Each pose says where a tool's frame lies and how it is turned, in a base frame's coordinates. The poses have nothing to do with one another.
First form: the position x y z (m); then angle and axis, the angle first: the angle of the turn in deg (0 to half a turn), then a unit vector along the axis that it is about.
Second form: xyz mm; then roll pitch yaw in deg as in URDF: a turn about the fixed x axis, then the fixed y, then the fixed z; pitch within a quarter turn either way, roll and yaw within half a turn. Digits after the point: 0 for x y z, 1 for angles.
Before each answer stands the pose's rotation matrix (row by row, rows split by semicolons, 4 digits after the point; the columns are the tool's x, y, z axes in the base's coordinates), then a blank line. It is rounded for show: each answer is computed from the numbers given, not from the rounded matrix.
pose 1, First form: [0.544, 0.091, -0.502, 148.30, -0.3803, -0.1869, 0.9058]
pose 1, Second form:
-0.5831 -0.3444 -0.7357; 0.6075 -0.7862 -0.1135; -0.5393 -0.5132 0.6677

[544, 91, -502, -37.5, 32.6, 133.8]
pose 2, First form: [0.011, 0.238, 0.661, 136.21, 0.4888, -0.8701, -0.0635]
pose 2, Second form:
-0.3105 -0.6884 -0.6556; -0.7762 0.5817 -0.2431; 0.5487 0.4334 -0.7149

[11, 238, 661, 148.8, -33.3, -111.8]
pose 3, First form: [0.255, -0.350, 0.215, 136.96, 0.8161, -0.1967, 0.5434]
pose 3, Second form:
0.4219 -0.6487 0.6333; 0.0930 -0.6639 -0.7420; 0.9018 0.3720 -0.2198

[255, -350, 215, 120.6, -64.4, 12.4]
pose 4, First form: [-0.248, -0.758, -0.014, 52.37, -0.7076, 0.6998, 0.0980]
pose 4, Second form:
0.8055 -0.2705 0.5272; -0.1152 0.8013 0.5871; -0.5812 -0.5337 0.6143

[-248, -758, -14, -41.0, 35.5, -8.1]
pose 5, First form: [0.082, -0.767, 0.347, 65.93, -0.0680, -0.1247, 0.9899]
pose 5, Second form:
0.4106 -0.8988 -0.1537; 0.9088 0.4171 -0.0110; 0.0740 -0.1352 0.9881

[82, -767, 347, -7.8, -4.2, 65.7]
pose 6, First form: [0.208, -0.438, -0.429, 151.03, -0.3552, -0.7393, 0.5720]
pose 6, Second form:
-0.6383 0.2153 -0.7391; 0.7694 0.1500 -0.6209; -0.0229 -0.9650 -0.2614

[208, -438, -429, -105.2, 1.3, 129.7]
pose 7, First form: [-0.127, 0.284, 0.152, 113.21, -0.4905, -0.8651, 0.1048]
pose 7, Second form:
-0.0587 0.4953 -0.8668; 0.6879 0.6493 0.3244; 0.7234 -0.5772 -0.3788

[-127, 284, 152, -123.3, -46.3, 94.9]
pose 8, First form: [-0.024, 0.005, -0.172, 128.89, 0.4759, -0.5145, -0.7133]
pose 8, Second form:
-0.2592 0.1566 -0.9531; -0.9538 -0.1969 0.2270; -0.1521 0.9678 0.2004

[-24, 5, -172, 78.3, 8.7, -105.2]
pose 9, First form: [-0.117, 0.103, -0.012, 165.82, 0.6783, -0.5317, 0.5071]
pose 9, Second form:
-0.0633 -0.8346 0.5472; -0.5861 -0.4127 -0.6972; 0.8077 -0.3649 -0.4630

[-117, 103, -12, -141.8, -53.9, -96.2]
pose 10, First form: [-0.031, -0.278, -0.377, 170.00, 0.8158, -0.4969, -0.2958]
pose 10, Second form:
0.3362 -0.7533 -0.5653; -0.8560 -0.4947 0.1501; -0.3927 0.4334 -0.8111

[-31, -278, -377, 151.9, 23.1, -68.6]
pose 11, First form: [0.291, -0.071, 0.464, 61.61, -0.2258, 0.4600, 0.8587]
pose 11, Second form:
0.5022 -0.8099 0.3030; 0.7010 0.5865 0.4058; -0.5064 0.0086 0.8623

[291, -71, 464, 0.6, 30.4, 54.4]
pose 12, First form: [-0.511, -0.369, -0.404, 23.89, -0.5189, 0.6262, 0.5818]
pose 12, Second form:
0.9374 -0.2635 0.2277; 0.2078 0.9479 0.2414; -0.2795 -0.1789 0.9433

[-511, -369, -404, -10.7, 16.2, 12.5]
